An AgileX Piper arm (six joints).
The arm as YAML. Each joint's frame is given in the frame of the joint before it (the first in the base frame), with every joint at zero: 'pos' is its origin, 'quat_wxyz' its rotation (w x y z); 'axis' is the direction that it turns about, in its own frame. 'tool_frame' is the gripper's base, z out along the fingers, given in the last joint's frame.
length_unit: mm
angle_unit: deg
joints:
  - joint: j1
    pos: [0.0, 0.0, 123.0]
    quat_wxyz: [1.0, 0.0, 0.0, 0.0]
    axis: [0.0, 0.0, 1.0]
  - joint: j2
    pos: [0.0, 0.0, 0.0]
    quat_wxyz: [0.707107, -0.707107, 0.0, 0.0]
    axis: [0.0, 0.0, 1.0]
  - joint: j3
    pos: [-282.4, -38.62, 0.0]
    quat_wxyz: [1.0, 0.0, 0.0, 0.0]
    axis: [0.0, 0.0, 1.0]
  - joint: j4
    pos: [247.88, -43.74, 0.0]
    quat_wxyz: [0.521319, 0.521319, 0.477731, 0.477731]
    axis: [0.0, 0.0, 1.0]
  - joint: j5
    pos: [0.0, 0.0, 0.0]
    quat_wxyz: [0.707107, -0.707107, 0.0, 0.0]
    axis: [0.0, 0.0, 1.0]
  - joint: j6
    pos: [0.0, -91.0, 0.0]
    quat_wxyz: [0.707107, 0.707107, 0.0, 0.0]
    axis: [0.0, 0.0, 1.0]
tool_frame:
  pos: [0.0, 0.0, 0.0]
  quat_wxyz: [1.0, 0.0, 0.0, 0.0]
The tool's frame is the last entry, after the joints.
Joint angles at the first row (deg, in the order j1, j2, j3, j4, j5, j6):
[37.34 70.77 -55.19 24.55 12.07 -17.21]
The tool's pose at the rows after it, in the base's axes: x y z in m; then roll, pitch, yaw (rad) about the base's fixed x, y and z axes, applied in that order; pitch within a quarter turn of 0, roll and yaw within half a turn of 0:
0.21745, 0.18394, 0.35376, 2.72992, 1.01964, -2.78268
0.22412, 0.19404, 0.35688, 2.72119, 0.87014, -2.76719
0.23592, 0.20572, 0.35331, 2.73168, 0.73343, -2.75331
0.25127, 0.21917, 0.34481, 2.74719, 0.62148, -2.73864
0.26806, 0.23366, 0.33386, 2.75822, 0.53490, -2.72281
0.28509, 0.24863, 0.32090, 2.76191, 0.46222, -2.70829
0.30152, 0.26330, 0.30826, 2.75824, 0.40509, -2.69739
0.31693, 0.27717, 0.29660, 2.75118, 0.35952, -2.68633
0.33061, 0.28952, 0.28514, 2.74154, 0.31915, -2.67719
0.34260, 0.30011, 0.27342, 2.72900, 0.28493, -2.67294
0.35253, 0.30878, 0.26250, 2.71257, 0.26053, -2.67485
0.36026, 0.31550, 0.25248, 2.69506, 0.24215, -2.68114
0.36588, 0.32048, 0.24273, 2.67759, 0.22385, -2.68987
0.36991, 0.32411, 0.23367, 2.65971, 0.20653, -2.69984
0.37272, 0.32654, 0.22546, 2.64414, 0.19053, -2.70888
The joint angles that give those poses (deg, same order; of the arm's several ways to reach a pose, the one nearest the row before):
[37.34 72.99 -61.41 22.67 24.17 -12.06]
[37.34 76.77 -67.60 20.81 34.55 -7.00]
[37.34 81.68 -73.33 19.38 42.68 -3.05]
[37.34 87.26 -78.66 18.67 48.58 -0.70]
[37.34 93.02 -83.81 18.64 52.88 0.34]
[37.34 98.86 -88.96 19.08 56.36 0.78]
[37.34 104.51 -94.30 19.76 59.31 1.03]
[37.33 109.93 -99.94 20.51 62.14 1.16]
[37.30 114.99 -105.46 21.31 64.89 1.36]
[37.23 119.60 -110.49 22.18 67.19 1.64]
[37.13 123.48 -114.66 23.19 68.70 1.95]
[37.02 126.59 -117.83 24.23 69.56 2.26]
[36.91 129.02 -119.93 25.28 70.00 2.57]
[36.79 130.88 -121.19 26.40 70.10 2.79]
[36.66 132.26 -121.79 27.42 69.99 2.88]

